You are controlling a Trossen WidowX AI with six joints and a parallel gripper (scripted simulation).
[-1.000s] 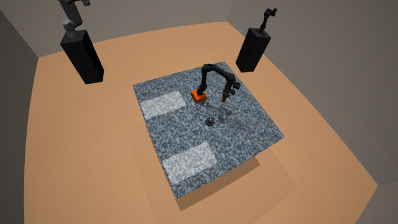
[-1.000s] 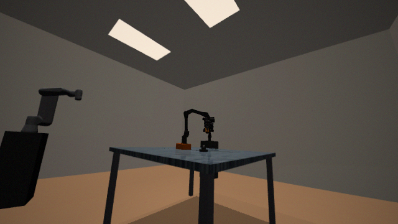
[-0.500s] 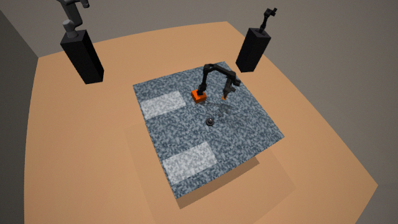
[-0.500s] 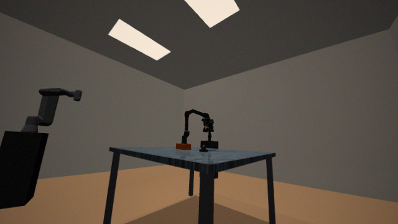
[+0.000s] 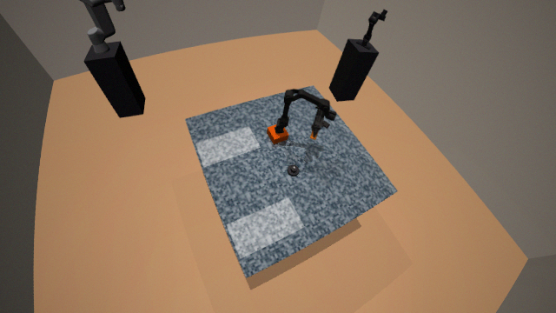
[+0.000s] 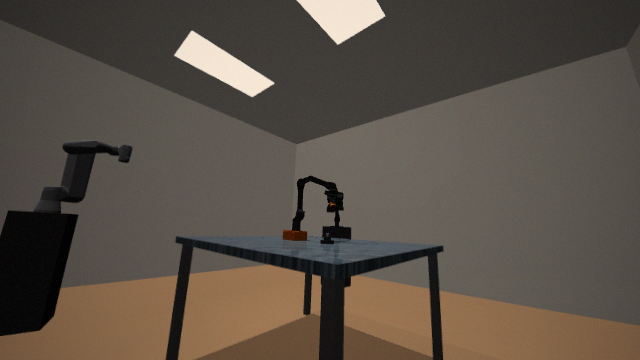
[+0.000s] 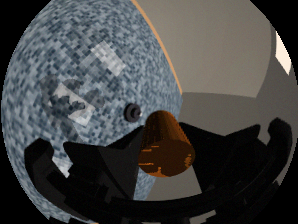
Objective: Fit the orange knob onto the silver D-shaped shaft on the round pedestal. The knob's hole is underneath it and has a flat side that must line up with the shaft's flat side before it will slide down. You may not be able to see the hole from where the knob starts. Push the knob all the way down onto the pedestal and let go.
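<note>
My gripper tip is now 20 mm below the orange knob, 20 mm past it and 10 mm to the right of it. From my gripper tip the other things lie so: round pedestal: 220 mm below, 130 mm to the right, 100 mm ahead.
</note>
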